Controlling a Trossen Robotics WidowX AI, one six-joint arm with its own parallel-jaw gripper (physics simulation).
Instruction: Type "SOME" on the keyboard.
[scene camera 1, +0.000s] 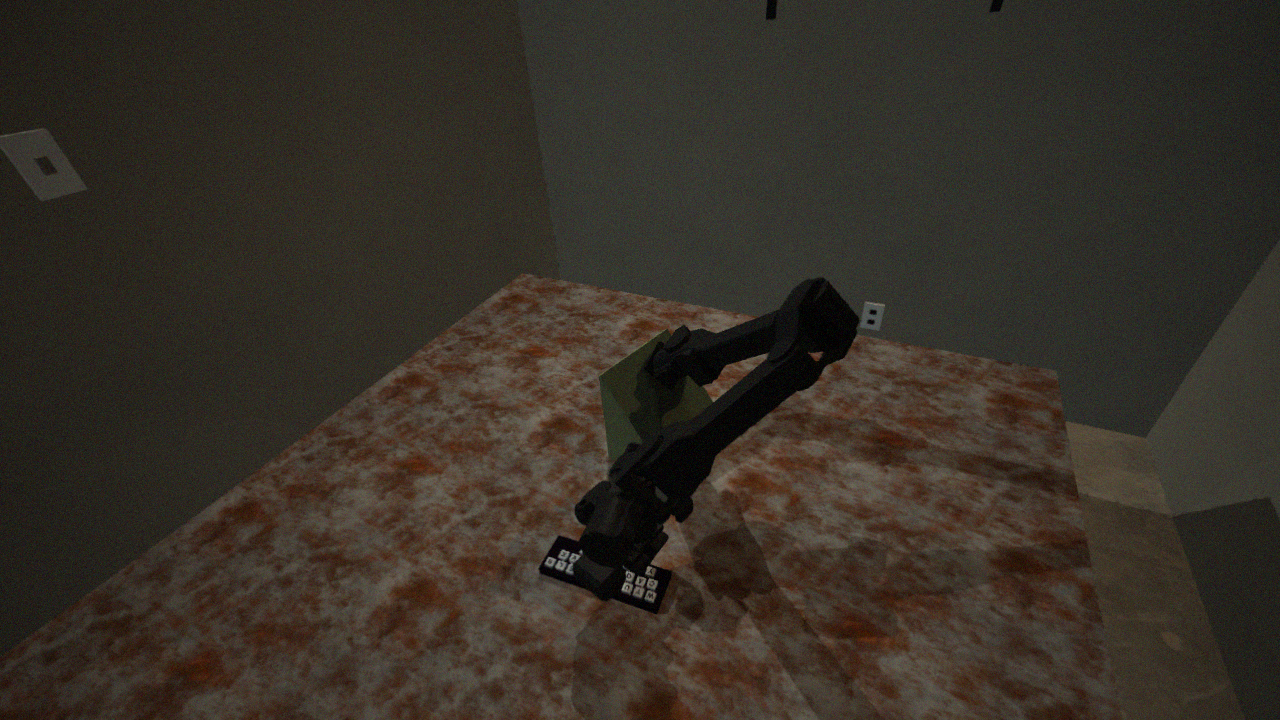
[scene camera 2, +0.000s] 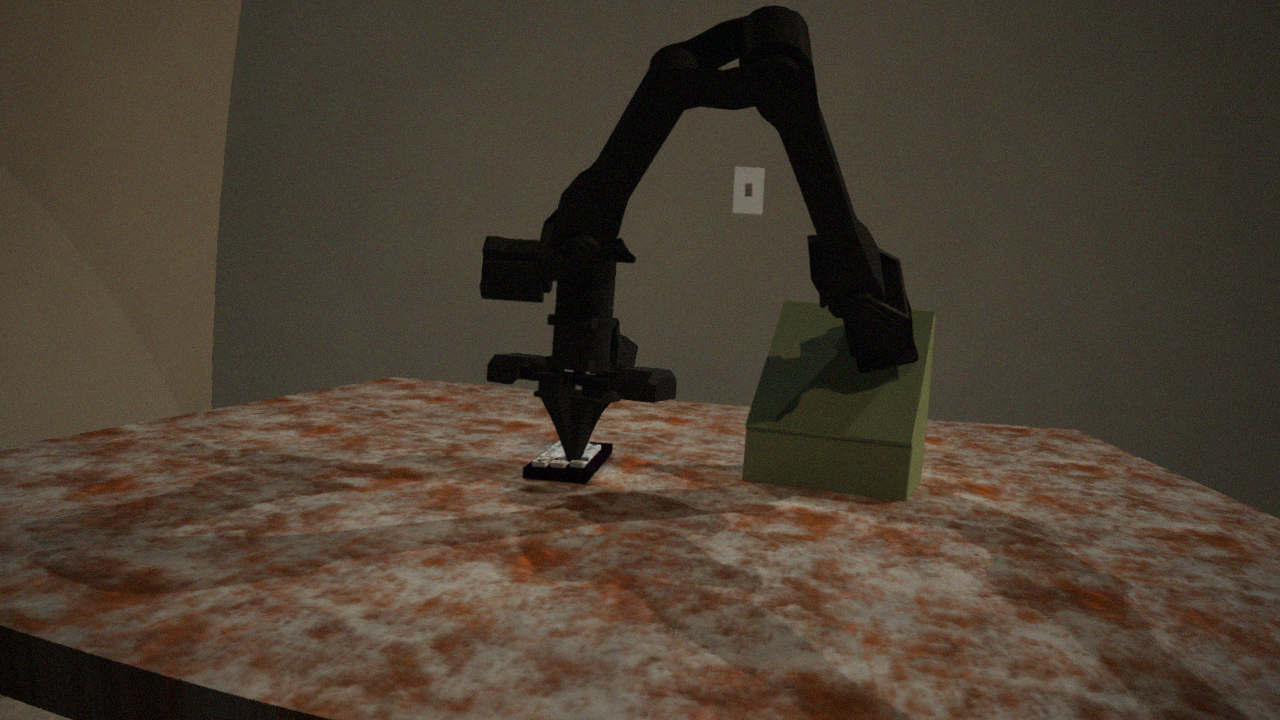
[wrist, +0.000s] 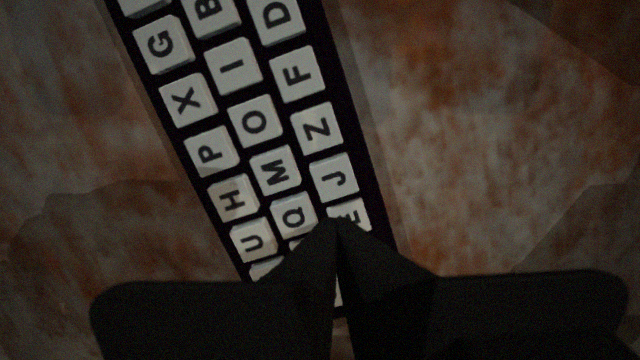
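Pixels of known places: gripper, between the fingertips: (scene camera 1: 639, 573) (scene camera 2: 573, 462) (wrist: 334, 229); arm's base, origin of its link: (scene camera 1: 665, 366) (scene camera 2: 882, 344).
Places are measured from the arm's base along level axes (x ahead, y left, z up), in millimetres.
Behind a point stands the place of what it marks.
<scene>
The black keyboard (scene camera 1: 640, 591) @[x 330, y 105, z -133 mm] (scene camera 2: 556, 475) @[x 309, y 133, z -143 mm] (wrist: 221, 112) @[x 328, y 39, z -138 mm] with white letter keys lies on the table. My gripper (scene camera 1: 605, 594) (scene camera 2: 575, 458) @[x 303, y 90, z -137 mm] (wrist: 334, 229) @[x 303, y 90, z -137 mm] is shut and empty, pointing straight down. Its tips are low over the keyboard, at the E key (wrist: 354, 214) @[x 295, y 86, z -136 mm], whose near left part they cover. Whether they touch it, I cannot tell. In the wrist view the M key (wrist: 276, 171) @[x 316, y 62, z -133 mm] and O key (wrist: 255, 121) @[x 317, y 45, z -133 mm] are uncovered, farther up the middle row. No readable S key shows there. The fingers hide several keys at the keyboard's near end.
A green wedge-shaped block (scene camera 1: 619, 402) @[x 116, y -29, z -2 mm] (scene camera 2: 827, 461) @[x 52, y 63, z -118 mm] stands on the mottled table (scene camera 1: 358, 501) @[x 365, y -413, z -149 mm] (scene camera 2: 402, 582) @[x 313, y 474, z -149 mm] under the arm's base. Beside the E key is the J key (wrist: 334, 177) @[x 298, y 69, z -133 mm]; the Q key (wrist: 294, 216) @[x 315, y 79, z -133 mm] is left of the fingertips. Walls stand behind the table.
</scene>
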